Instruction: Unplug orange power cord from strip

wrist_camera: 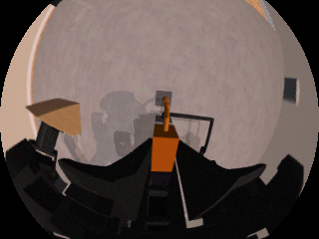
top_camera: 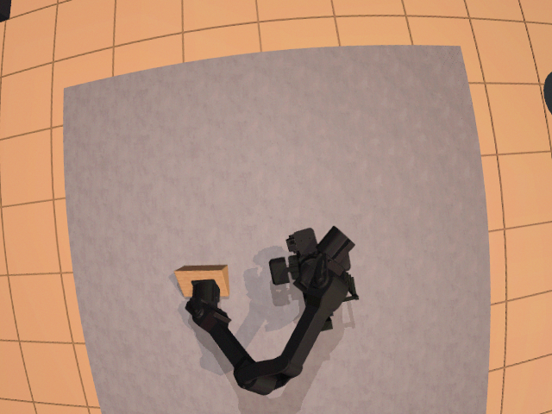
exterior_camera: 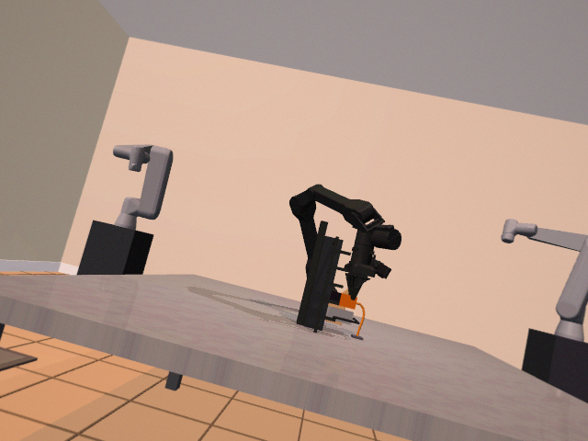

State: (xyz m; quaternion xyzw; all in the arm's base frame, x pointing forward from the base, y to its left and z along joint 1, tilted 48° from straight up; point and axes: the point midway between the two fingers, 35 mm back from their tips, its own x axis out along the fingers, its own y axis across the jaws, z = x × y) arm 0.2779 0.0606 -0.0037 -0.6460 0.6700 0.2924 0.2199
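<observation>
My gripper tip is 10 mm short of the orange plug and 30 mm to the left of it.
</observation>
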